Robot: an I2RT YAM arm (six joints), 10 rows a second.
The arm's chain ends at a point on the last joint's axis. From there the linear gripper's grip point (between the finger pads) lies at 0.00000 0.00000 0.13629 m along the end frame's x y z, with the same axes.
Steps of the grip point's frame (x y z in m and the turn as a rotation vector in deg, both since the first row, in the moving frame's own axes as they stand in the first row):
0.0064 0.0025 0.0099 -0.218 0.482 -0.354
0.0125 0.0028 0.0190 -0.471 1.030 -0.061
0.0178 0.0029 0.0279 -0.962 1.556 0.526
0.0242 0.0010 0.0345 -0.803 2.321 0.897
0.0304 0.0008 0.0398 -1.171 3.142 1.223
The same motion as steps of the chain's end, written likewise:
0.0053 0.0020 0.0099 -0.218 0.482 -0.354
0.0100 0.0017 0.0190 -0.471 1.030 -0.061
0.0141 0.0006 0.0280 -0.962 1.556 0.526
0.0187 -0.0010 0.0346 -0.803 2.321 0.897
0.0230 -0.0021 0.0400 -1.171 3.142 1.223

